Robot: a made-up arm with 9 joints. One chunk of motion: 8 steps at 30 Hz.
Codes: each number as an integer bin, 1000 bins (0 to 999) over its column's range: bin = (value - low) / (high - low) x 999, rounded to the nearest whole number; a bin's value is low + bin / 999 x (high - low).
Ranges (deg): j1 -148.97..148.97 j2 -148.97..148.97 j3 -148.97..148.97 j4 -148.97..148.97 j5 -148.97..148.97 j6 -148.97..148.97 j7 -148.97..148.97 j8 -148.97..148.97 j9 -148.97..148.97
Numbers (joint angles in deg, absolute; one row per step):
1: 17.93 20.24 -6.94 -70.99 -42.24 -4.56 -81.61 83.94 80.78
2: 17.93 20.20 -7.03 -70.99 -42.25 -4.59 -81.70 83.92 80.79
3: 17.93 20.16 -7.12 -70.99 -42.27 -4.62 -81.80 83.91 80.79
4: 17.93 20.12 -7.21 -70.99 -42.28 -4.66 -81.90 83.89 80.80
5: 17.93 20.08 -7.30 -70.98 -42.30 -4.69 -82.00 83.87 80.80
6: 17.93 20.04 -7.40 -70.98 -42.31 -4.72 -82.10 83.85 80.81
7: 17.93 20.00 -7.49 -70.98 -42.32 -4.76 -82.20 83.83 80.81
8: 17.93 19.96 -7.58 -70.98 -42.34 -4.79 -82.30 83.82 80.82
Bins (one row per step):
1: 560 567 476 261 358 484 226 781 770
2: 560 567 476 261 358 484 226 781 770
3: 560 567 476 261 358 484 225 781 770
4: 560 567 475 261 358 484 225 781 770
5: 560 567 475 262 358 484 225 781 770
6: 560 567 475 262 358 484 224 781 770
7: 560 567 474 262 358 484 224 781 770
8: 560 566 474 262 358 483 224 781 770

